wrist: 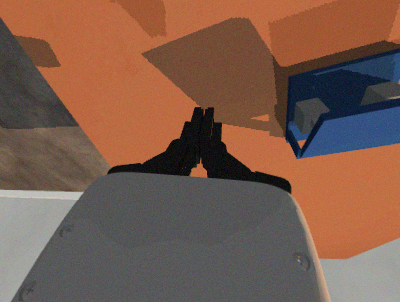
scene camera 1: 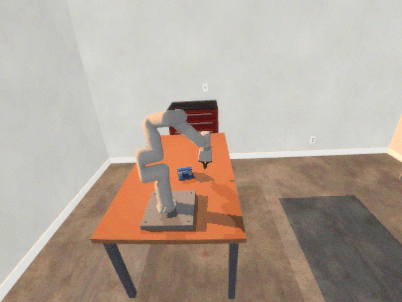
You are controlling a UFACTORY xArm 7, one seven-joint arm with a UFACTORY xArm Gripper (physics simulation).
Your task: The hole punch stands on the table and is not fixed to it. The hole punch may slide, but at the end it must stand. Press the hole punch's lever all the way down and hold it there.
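Seen in the pictures: gripper, between the fingertips: [wrist: 205,121] [scene camera 1: 205,168]; arm's base, origin of its link: [scene camera 1: 166,205].
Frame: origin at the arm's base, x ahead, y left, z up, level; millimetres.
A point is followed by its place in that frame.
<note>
The blue hole punch [scene camera 1: 185,176] @[x 375, y -45, z -24 mm] [wrist: 361,126] @[x 388, y -58, z 40 mm] rests on the orange table [scene camera 1: 200,216] @[x -38, y -225, z -36 mm] [wrist: 240,150] @[x 506, y -145, z -36 mm], partly cut off at the right edge of the wrist view. Its two blue plates show with grey blocks in the gap between them, and the gap faces upward. It looks tipped onto its side rather than standing; which plate is the lever is hard to tell. My gripper [scene camera 1: 205,166] @[x 383, y -210, z 55 mm] [wrist: 205,121] @[x 383, y -210, z 55 mm] is shut and empty. It hangs above the table, apart from the hole punch, to its right in the scene view and to its left in the wrist view.
The arm's grey base plate [scene camera 1: 151,218] @[x -113, y 64, z -2 mm] stands at the near end of the table. The table's right edge lies close beyond the gripper in the scene view. A red drawer cabinet [scene camera 1: 206,117] stands behind the far end. A dark mat [scene camera 1: 345,240] lies on the floor.
</note>
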